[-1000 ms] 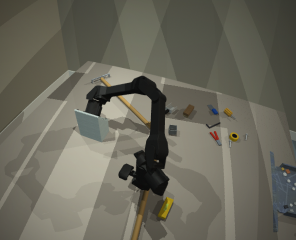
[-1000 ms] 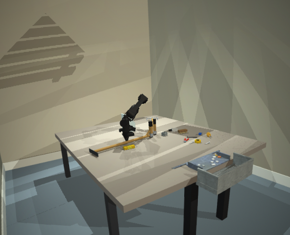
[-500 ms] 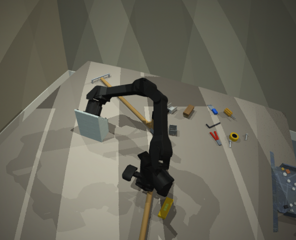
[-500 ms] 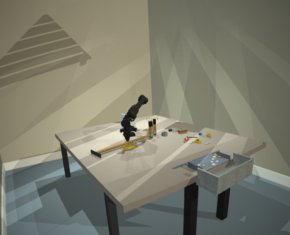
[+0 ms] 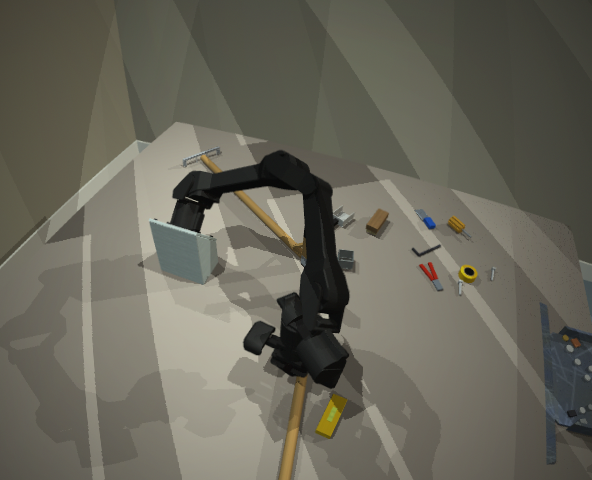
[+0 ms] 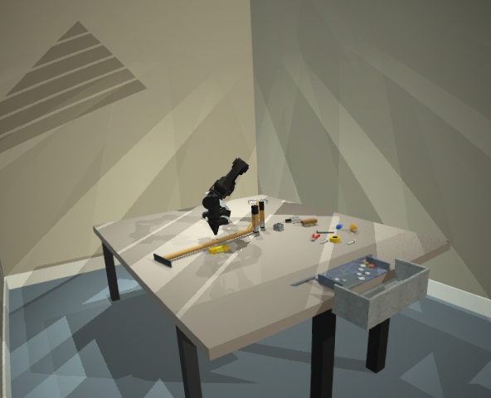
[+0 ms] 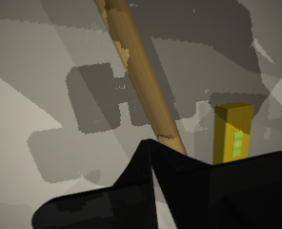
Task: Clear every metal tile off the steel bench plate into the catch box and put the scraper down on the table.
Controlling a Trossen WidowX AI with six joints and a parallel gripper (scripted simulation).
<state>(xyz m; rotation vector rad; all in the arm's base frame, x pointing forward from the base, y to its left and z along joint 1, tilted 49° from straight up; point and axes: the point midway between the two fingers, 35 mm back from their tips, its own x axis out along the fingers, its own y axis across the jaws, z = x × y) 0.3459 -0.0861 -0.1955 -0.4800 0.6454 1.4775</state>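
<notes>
Now: the long scraper 3 cm ahead of my gripper tip, 2 cm to the right of it and 2 cm above it. Round my gripper tip: small grey box 2 cm ahead, 37 cm to the left, 4 cm below; yellow spirit level 11 cm ahead, 5 cm to the right, 3 cm below; hex key 21 cm ahead, 50 cm to the left, 4 cm below.
</notes>
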